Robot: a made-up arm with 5 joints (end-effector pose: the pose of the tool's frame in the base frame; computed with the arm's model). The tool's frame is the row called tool.
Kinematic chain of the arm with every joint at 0, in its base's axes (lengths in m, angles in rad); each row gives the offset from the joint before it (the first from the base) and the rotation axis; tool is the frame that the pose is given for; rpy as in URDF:
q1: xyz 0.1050 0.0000 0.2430 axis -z
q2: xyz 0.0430 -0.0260 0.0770 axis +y
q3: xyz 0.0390 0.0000 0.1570 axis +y
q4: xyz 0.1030 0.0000 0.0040 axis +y
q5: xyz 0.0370 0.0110 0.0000 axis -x
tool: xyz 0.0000 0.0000 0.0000 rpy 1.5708 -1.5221 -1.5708
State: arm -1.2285 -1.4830 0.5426 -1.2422 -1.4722
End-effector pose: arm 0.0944 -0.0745 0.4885 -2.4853 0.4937 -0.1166
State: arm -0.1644 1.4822 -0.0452 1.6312 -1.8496
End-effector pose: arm 0.2886 0.0153 0.1908 -1.4286 0.8553 -1.3661
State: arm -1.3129 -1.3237 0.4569 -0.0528 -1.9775
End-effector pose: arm 0.1160 -0.0170 0.5067 2.5031 0.2480 -0.2965
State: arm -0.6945 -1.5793 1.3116 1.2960 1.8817
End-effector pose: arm 0.1169 -0.0096 0.3571 -0.3850 -0.6017 2.4486
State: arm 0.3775 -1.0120 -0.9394 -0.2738 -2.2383
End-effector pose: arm -0.0250 0.0354 0.5598 -2.3172 1.6405 -0.9363
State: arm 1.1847 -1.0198 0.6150 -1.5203 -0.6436
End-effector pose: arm 0.0948 -0.0148 0.5144 0.7075 2.8153 -0.4192
